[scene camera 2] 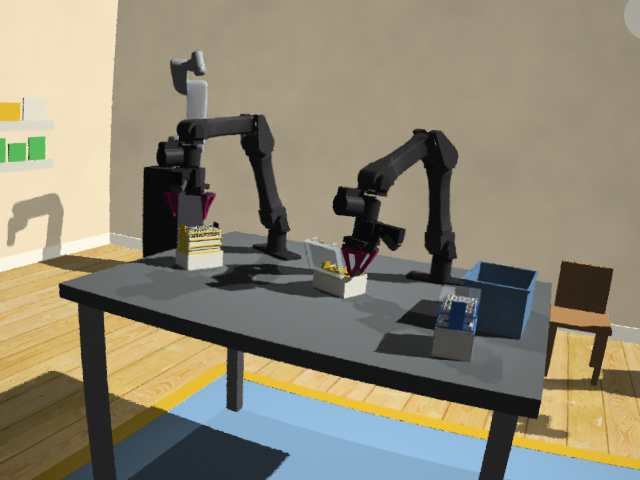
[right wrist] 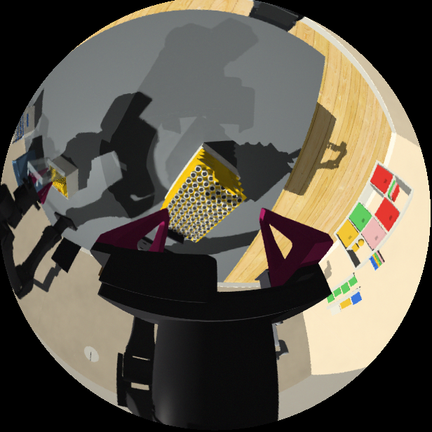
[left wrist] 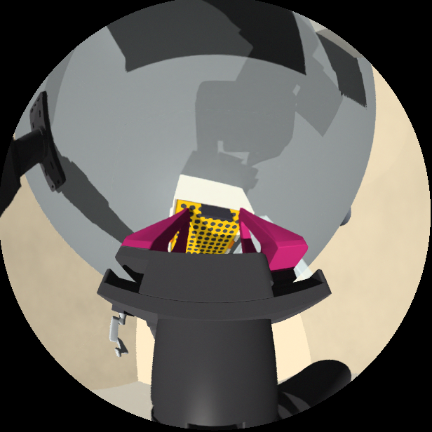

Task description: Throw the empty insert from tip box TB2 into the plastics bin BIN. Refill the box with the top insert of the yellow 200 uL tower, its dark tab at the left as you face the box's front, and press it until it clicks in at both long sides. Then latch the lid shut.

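Seen in the pictures: left gripper, between the fingertips: (scene camera 2: 354,275); right gripper, between the fingertips: (scene camera 2: 189,217); left arm's base, origin of its link: (scene camera 2: 439,281); right arm's base, origin of its link: (scene camera 2: 276,252).
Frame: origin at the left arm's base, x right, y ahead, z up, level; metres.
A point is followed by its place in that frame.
Observation:
Tip box TB2 (scene camera 2: 329,285) @[x 0.237, y 0.307, z 0.020 m] (left wrist: 210,190) stands mid-table, its clear lid (scene camera 2: 323,253) @[x 0.244, y 0.348, z 0.115 m] tipped open. A yellow perforated insert (left wrist: 210,234) (right wrist: 59,182) with a dark tab (left wrist: 223,213) lies in it. My left gripper (scene camera 2: 356,274) @[x 0.176, y 0.286, z 0.055 m] (left wrist: 213,212) is partly open, its fingertips apart low over the insert near the tab; exact contact is unclear and the gripper hides part of the insert. The yellow 200 uL tower (scene camera 2: 201,243) @[x 0.642, y 0.324, z 0.075 m] (right wrist: 200,205) stands at the picture's left, filled with tips. My right gripper (scene camera 2: 190,215) @[x 0.687, y 0.326, z 0.147 m] (right wrist: 214,212) is wide open and empty above it. The plastics bin BIN (scene camera 2: 506,307) @[x -0.236, y 0.384, z 0.070 m] is at the right.
A blue tip tower (scene camera 2: 457,316) @[x -0.152, y 0.582, z 0.094 m] on a white base (scene camera 2: 452,344) @[x -0.151, y 0.582, z 0.033 m] stands in front of the bin, near the table's (scene camera 2: 289,330) @[x 0.200, y 0.615, z 0.000 m] right end. The bases of both arms stand along the table's back edge. A chair (scene camera 2: 581,316) stands beyond the right end.

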